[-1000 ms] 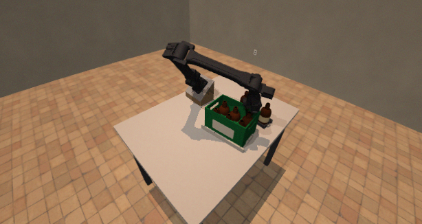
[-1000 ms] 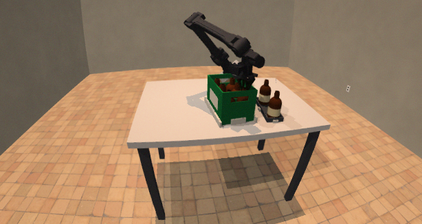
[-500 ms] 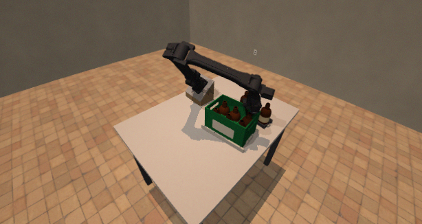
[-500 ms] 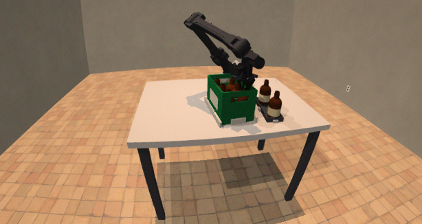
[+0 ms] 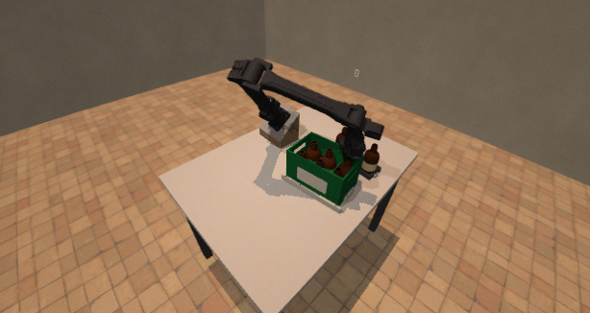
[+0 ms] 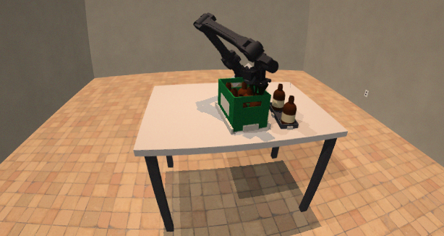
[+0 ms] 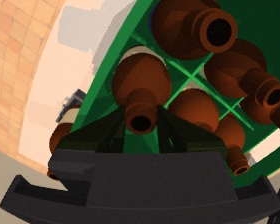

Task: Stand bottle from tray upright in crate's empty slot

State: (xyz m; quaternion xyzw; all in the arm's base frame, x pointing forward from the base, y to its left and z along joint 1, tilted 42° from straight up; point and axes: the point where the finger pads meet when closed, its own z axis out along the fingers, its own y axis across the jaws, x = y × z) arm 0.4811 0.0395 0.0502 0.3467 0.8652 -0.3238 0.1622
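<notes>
My hand is 8 cm past the green crate, 7 cm above it and 6 cm to the left of it.
</notes>
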